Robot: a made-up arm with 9 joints. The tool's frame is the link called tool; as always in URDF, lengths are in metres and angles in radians. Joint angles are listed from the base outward.
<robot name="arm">
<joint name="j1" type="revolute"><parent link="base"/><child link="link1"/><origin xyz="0 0 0.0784" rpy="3.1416 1.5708 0"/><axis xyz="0 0 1"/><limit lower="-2.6" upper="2.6"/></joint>
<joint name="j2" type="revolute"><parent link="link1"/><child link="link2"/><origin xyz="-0.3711 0.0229 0.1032" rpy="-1.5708 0 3.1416"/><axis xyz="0 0 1"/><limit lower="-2.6" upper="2.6"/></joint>
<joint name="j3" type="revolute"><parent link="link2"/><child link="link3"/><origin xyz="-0.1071 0.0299 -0.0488" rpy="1.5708 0 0"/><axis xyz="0 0 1"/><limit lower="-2.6" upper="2.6"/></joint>
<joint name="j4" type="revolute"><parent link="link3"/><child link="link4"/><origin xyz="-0.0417 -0.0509 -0.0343" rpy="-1.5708 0 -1.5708"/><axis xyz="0 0 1"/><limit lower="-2.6" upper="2.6"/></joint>
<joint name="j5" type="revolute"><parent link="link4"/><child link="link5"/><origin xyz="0.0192 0.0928 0.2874" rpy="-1.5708 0 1.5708"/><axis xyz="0 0 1"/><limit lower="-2.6" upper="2.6"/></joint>
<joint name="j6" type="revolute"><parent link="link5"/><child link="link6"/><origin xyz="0.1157 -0.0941 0.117" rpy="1.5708 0 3.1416"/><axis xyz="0 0 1"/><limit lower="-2.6" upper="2.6"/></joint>
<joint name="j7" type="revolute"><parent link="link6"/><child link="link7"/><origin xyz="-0.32 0.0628 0.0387" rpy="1.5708 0 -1.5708"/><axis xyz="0 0 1"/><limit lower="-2.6" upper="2.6"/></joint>
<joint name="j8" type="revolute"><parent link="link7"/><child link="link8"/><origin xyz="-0.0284 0.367 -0.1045" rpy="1.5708 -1.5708 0"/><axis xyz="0 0 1"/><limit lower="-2.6" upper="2.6"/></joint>
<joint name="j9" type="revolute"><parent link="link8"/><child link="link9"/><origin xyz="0.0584 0.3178 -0.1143" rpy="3.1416 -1.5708 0"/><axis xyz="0 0 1"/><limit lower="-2.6" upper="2.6"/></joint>
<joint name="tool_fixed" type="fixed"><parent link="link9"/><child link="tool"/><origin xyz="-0.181 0.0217 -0.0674" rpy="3.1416 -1.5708 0"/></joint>
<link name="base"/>
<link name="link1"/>
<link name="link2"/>
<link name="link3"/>
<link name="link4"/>
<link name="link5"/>
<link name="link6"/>
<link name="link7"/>
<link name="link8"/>
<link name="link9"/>
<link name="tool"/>
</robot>
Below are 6 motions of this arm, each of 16 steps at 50 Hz.
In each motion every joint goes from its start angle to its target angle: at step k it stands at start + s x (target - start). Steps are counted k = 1, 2, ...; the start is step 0. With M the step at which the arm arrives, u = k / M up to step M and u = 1 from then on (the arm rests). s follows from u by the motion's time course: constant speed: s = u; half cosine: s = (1 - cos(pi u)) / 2; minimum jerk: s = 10 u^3 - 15 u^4 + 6 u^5.
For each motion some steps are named. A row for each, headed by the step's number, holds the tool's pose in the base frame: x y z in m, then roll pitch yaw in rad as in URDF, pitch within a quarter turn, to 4 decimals.
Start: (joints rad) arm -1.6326 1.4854 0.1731 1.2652 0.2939 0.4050 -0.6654 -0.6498 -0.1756
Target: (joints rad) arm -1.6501 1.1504 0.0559 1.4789 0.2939 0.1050 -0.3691 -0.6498 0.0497
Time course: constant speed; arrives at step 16
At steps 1, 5, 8, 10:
1: -0.6620 0.0000 0.1195 0.5493 -0.4954 1.3239
5: -0.6781 -0.0283 0.1910 0.7076 -0.5821 1.2855
8: -0.6893 -0.0566 0.2374 0.8201 -0.6512 1.2562
10: -0.6971 -0.0783 0.2639 0.8920 -0.6991 1.2365

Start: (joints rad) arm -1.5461 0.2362 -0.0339 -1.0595 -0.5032 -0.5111 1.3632 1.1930 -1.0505
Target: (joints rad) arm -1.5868 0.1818 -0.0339 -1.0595 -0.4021 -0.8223 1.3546 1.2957 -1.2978
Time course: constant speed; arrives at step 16
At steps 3, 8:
3: 0.5119 -0.3178 0.3140 1.3861 -0.3910 -1.1453
8: 0.4588 -0.3250 0.3243 1.4193 -0.4105 -1.1771

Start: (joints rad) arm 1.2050 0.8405 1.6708 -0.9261 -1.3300 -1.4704 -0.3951 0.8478 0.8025
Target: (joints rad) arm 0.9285 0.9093 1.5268 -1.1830 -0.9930 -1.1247 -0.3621 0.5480 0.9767
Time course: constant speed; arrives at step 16
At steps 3, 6, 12, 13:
3: 0.5872 0.3170 0.2235 2.3455 -0.2593 -1.3341
6: 0.5705 0.2683 0.3090 2.5043 -0.0854 -1.3398
12: 0.5237 0.1379 0.4333 2.8331 0.2495 -1.2667
13: 0.5150 0.1135 0.4474 2.8934 0.3013 -1.2427

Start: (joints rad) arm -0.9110 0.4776 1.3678 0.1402 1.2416 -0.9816 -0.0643 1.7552 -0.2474
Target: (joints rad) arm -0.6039 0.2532 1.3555 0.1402 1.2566 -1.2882 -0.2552 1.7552 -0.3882
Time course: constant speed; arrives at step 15
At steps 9, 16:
9: -0.4453 -0.4133 0.2637 1.1699 -0.8145 2.2908
16: -0.4244 -0.3875 0.2467 1.0541 -0.7926 2.3284

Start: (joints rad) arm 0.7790 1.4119 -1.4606 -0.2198 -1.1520 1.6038 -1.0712 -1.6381 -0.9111
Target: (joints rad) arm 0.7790 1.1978 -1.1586 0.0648 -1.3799 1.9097 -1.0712 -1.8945 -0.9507
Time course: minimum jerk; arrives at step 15
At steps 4, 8, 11, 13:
4: -0.5139 0.0920 0.1165 -0.7480 -0.6406 1.4281
8: -0.4109 0.0495 0.0657 -0.8716 -0.5437 1.5301
11: -0.3287 0.0387 0.0356 -0.9734 -0.4959 1.6031
13: -0.3013 0.0391 0.0273 -1.0081 -0.4846 1.6271

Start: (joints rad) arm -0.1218 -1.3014 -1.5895 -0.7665 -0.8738 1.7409 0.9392 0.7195 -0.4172
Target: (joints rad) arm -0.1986 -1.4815 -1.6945 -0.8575 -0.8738 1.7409 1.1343 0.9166 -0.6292
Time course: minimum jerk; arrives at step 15
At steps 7, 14, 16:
7: 0.7346 -0.8953 0.6554 1.8604 1.0773 -1.1793
14: 0.7229 -0.9119 0.6435 1.7098 1.0818 -1.2856
16: 0.7228 -0.9120 0.6435 1.7090 1.0818 -1.2861

